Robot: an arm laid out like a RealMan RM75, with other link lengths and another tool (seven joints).
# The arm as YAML. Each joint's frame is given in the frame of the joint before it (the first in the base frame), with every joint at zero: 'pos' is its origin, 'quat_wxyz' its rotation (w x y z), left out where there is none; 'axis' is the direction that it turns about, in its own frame. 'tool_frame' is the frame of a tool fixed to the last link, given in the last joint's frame.
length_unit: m
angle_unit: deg
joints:
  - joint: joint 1
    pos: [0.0, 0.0, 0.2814]
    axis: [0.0, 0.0, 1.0]
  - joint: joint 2
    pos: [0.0, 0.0, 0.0]
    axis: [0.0, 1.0, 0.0]
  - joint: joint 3
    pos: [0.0, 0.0, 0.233]
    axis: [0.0, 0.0, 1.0]
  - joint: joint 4
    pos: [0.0, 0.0, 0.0]
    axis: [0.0, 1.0, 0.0]
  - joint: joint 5
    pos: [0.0, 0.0, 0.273]
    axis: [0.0, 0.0, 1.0]
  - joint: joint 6
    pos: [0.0, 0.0, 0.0]
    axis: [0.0, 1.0, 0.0]
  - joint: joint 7
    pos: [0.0, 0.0, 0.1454]
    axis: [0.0, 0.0, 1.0]
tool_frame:
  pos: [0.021, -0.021, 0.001]
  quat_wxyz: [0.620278, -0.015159, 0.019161, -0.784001]
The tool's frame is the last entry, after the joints.
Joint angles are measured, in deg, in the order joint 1, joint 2, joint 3, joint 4, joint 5, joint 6, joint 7. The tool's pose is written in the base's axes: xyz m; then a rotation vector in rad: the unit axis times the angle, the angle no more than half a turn. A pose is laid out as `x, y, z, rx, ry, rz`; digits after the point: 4 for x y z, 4 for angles.
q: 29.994, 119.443, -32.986, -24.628, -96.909, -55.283, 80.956
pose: 0.3865, 0.4049, 0.0379, -2.0631, -0.8086, -0.3268
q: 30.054, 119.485, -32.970, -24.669, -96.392, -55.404, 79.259
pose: 0.3855, 0.4064, 0.0391, -2.0459, -0.8340, -0.3380
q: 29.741, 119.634, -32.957, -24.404, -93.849, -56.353, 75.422
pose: 0.3838, 0.4067, 0.0406, -2.0001, -0.8666, -0.3426
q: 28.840, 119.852, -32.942, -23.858, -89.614, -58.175, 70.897
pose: 0.3835, 0.4036, 0.0428, -1.9370, -0.8804, -0.3354
